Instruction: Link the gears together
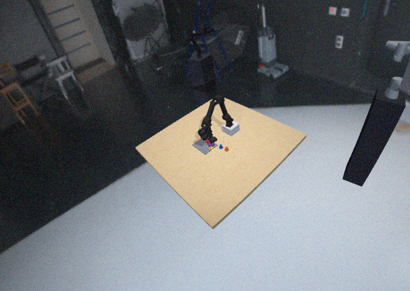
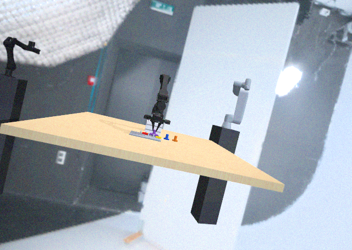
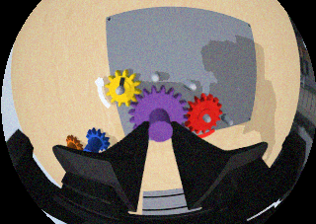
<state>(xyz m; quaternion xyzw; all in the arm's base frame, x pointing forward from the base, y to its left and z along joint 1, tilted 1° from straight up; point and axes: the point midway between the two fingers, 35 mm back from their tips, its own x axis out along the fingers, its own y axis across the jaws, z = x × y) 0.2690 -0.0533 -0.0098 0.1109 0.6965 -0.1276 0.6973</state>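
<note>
The purple gear lies 1 cm below my gripper tip. From my gripper tip the other things lie so: red gear (2 cm behind, 5 cm to the right, 3 cm below); yellow gear (4 cm ahead, 3 cm to the left, 3 cm below); white arrow (4 cm ahead, 6 cm to the left, 4 cm below).
</note>
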